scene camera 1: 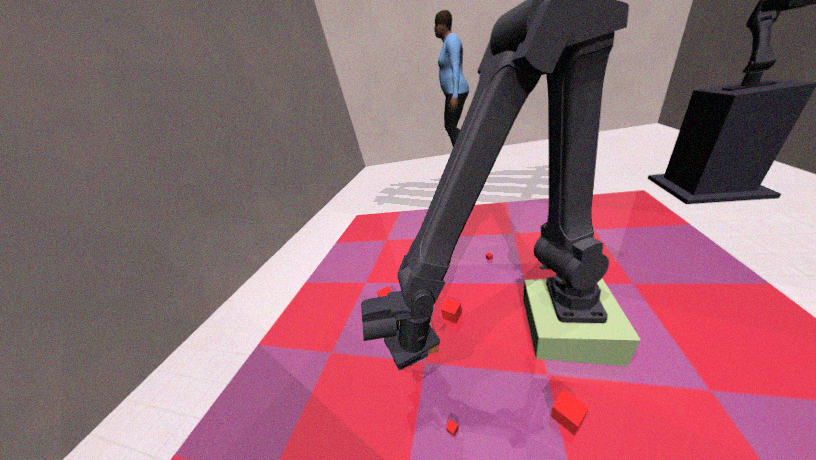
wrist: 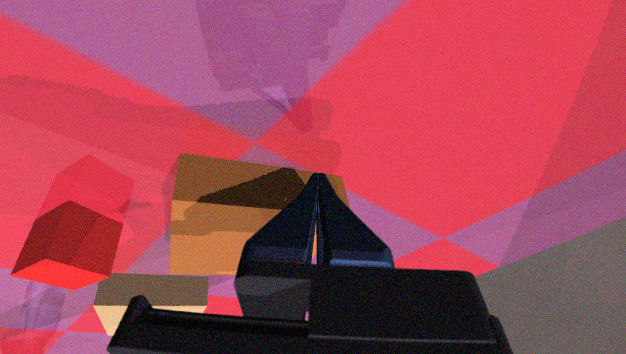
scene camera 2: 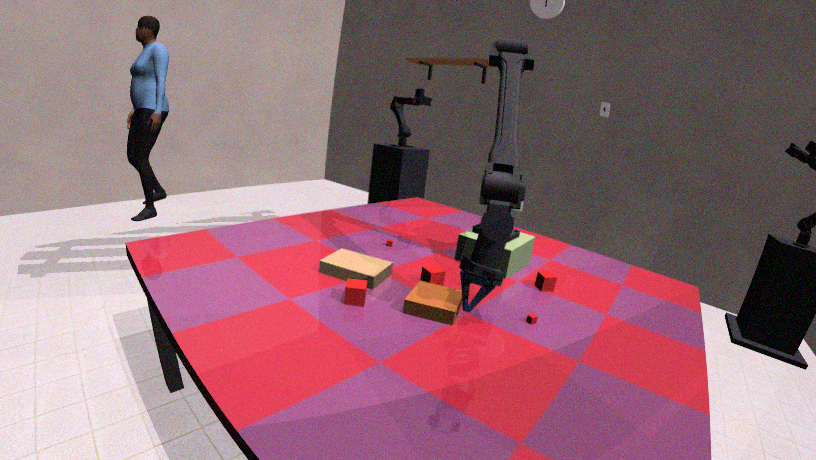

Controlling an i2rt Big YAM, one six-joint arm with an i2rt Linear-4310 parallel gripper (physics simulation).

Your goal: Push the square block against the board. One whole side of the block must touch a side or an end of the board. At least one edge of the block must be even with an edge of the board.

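Frame: origin at the arm's base, x ahead, y right, z down, level; centimetres.
Seen in the pictures: gripper, fingertip midpoint: point(scene camera 1: 409, 361) point(wrist: 318, 181) point(scene camera 2: 466, 311); arm's base at its link origin: point(scene camera 1: 573, 300).
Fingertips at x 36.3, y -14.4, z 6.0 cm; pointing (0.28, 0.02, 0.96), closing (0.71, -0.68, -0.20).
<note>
Pixels of each thing's top centre, then the offset from my fingertips to it.
- square orange-brown block at its top centre: point(wrist: 251, 248) point(scene camera 2: 436, 295) dx +0.6, dy +7.2, dz -0.9 cm
- pale tan slab at its top centre: point(wrist: 152, 322) point(scene camera 2: 356, 261) dx +2.4, dy +29.5, dz -0.9 cm
The square orange-brown block point(scene camera 2: 431, 293) point(wrist: 200, 252) lies flat on the table; in scene camera 1 a small corner of the block point(scene camera 1: 433, 348) shows past the gripper. The board, a pale tan slab point(scene camera 2: 355, 265) point(wrist: 160, 290), lies flat, apart from the block, up and to its left in scene camera 2; the arm hides it in scene camera 1. My gripper point(scene camera 2: 468, 309) point(wrist: 318, 181) is shut and empty. Its fingertips are low, close beside the block's right side in scene camera 2. Whether they touch the block I cannot tell.
A red cube point(scene camera 1: 451, 310) point(scene camera 2: 432, 273) point(wrist: 75, 240) lies near the gap between block and board. Another red cube point(scene camera 1: 384, 292) point(scene camera 2: 355, 292) lies close to the board. More red cubes point(scene camera 1: 569, 410) point(scene camera 2: 545, 280) and small ones point(scene camera 1: 452, 427) point(scene camera 2: 389, 243) lie around. The arm's green base point(scene camera 1: 588, 349) is nearby.
</note>
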